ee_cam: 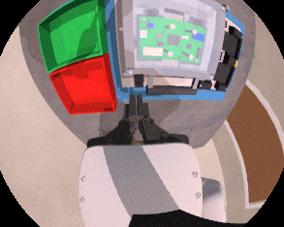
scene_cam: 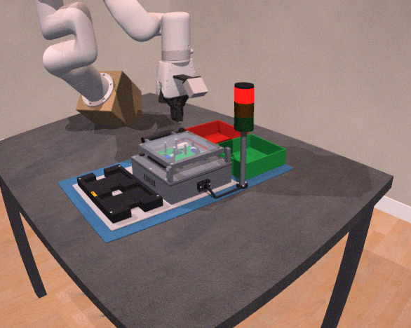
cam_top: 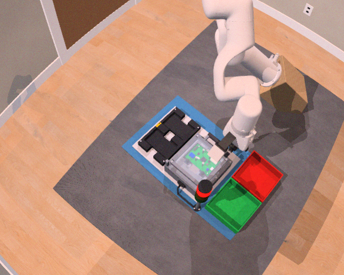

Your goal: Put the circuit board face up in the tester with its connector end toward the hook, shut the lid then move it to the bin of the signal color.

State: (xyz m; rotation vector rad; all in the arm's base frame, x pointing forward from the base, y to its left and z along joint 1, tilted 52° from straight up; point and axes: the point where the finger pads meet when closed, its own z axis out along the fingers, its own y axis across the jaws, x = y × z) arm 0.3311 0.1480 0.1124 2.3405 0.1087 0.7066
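Now: the black latch hook 5 cm below my hand, 2 cm ahead of it and 1 cm to the right of it. From my hand the other things lie so: green circuit board 8 cm ahead, 7 cm to the right, 7 cm below; then clear lid 8 cm ahead, 7 cm to the right, 5 cm below; then plate 8 cm ahead, 7 cm to the right, 7 cm below.
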